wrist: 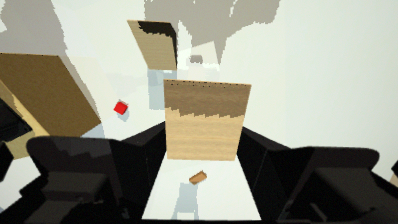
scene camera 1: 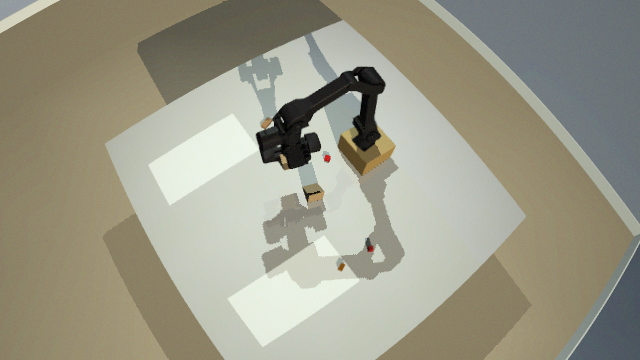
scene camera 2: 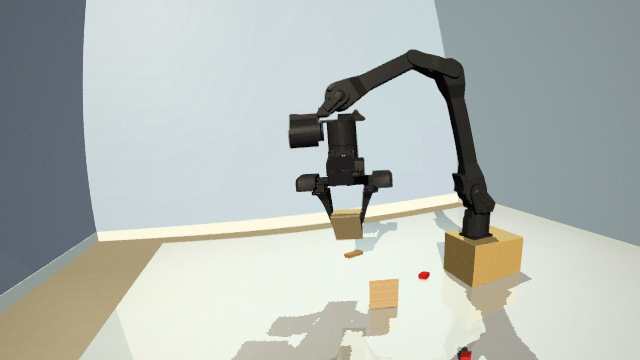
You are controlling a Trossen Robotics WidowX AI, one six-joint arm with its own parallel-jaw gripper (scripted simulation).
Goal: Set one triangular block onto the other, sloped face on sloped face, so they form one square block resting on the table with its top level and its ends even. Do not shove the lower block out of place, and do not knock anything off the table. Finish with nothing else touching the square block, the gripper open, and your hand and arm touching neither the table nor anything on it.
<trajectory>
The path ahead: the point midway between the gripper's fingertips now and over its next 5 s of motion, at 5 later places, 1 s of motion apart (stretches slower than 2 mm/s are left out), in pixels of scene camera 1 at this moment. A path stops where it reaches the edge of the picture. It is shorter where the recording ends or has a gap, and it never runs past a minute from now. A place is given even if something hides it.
My gripper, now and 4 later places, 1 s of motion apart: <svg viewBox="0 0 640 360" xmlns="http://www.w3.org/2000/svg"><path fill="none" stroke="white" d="M288 160L309 169L311 179L311 183L311 184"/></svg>
</trajectory>
